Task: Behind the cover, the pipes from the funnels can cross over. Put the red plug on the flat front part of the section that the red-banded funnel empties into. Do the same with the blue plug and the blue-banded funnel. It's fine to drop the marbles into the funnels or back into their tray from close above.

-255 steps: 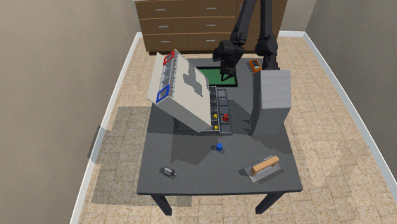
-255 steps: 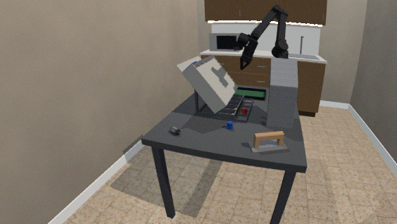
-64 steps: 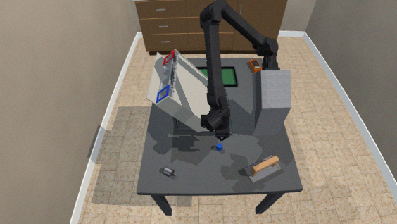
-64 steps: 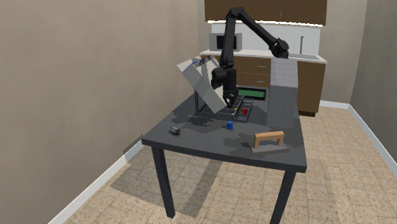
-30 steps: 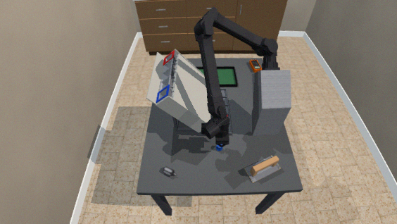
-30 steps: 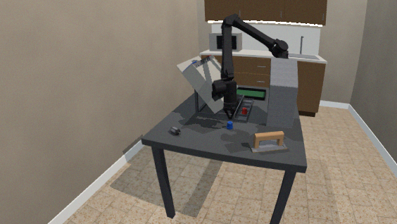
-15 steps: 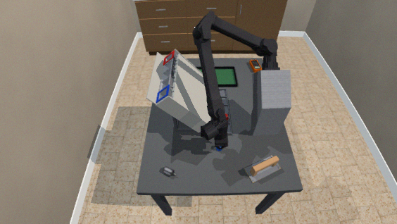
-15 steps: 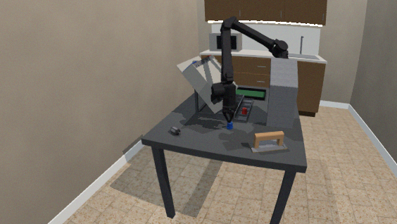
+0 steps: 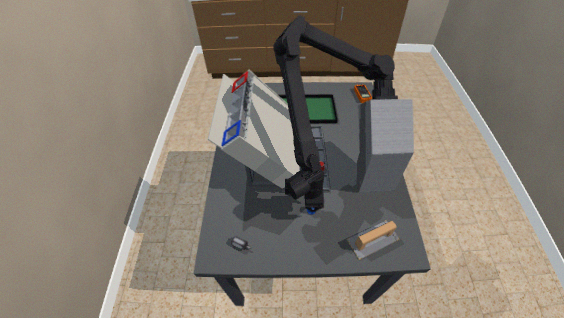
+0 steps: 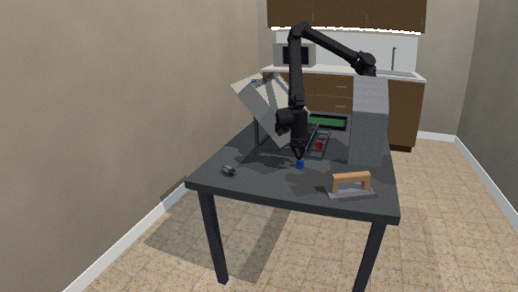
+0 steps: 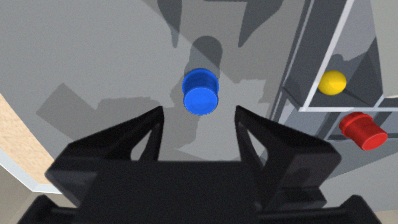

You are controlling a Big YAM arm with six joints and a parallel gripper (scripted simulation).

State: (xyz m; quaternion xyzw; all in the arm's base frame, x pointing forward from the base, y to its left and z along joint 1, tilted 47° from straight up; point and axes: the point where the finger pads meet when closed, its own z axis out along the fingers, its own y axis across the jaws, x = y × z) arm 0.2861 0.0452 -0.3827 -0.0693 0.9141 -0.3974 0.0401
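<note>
Right now my hand is 4 cm above the blue plug. From my hand the other things lie so: beige cover: 17 cm ahead, 27 cm to the right, 15 cm above; then dark object: 25 cm ahead, 17 cm to the left, 4 cm below; then red plug: 3 cm behind, 21 cm to the right, 4 cm below.
</note>
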